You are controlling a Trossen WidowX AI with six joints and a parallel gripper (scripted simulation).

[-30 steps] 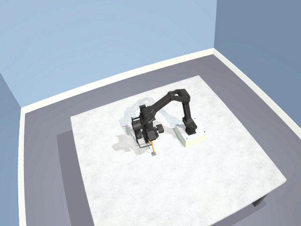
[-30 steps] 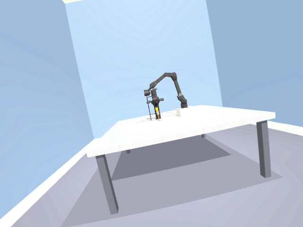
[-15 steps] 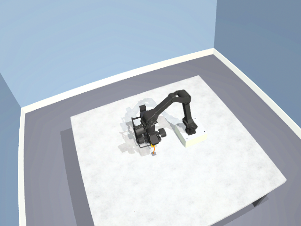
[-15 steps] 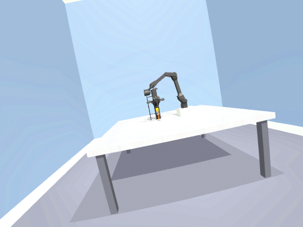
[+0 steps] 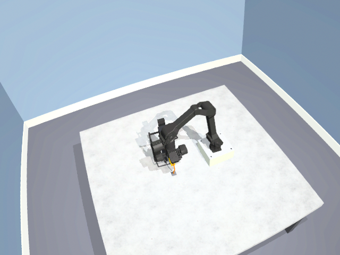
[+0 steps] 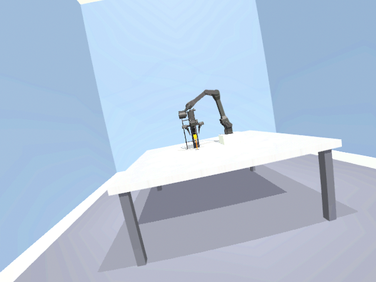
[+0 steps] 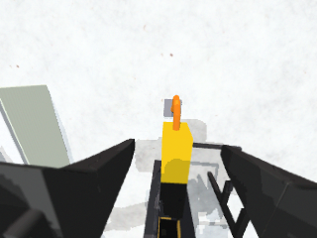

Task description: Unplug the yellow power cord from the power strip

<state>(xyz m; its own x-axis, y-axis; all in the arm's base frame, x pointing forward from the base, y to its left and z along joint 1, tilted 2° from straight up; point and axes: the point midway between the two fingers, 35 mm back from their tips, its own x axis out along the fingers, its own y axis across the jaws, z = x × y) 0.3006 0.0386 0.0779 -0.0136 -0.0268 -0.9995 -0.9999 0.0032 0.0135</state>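
Now: the yellow plug 3 cm to the right of my gripper tip and 1 cm below it.
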